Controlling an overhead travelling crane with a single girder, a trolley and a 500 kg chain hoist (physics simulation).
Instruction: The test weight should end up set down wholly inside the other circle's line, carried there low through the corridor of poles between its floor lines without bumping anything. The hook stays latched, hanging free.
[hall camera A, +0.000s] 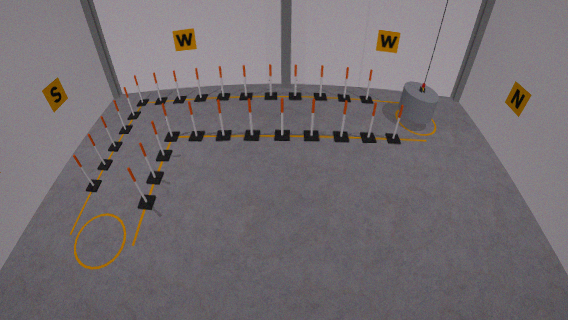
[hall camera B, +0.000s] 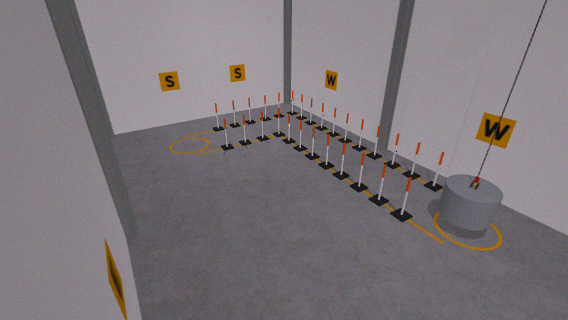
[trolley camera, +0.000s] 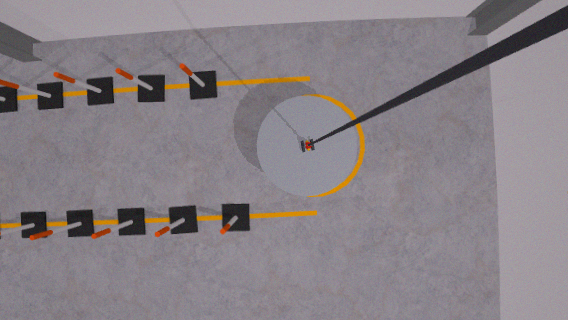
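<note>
The test weight (hall camera A: 418, 107) (hall camera B: 469, 209) (trolley camera: 285, 162), a grey cylinder, hangs upright and low over the circle (hall camera A: 425, 134) (hall camera B: 470, 248) (trolley camera: 363, 145) at the corridor's north end. A dark gap shows under it in the hall camera B view. In the trolley view it covers the circle's left part. My hook (hall camera A: 423, 87) (hall camera B: 476, 181) (trolley camera: 308, 145) is shut on the lifting point at the middle of its top. The chain runs up at a slant in the views. The second circle (hall camera A: 76, 245) (hall camera B: 171, 145) lies at the south end.
The nearest pole of the inner row (hall camera A: 397, 125) (hall camera B: 406, 197) (trolley camera: 229, 225) and the end pole of the wall-side row (hall camera A: 369, 85) (hall camera B: 438, 170) (trolley camera: 195, 76) stand apart from the weight. The west wall (hall camera A: 335, 30) is behind the corridor, which bends at the southwest.
</note>
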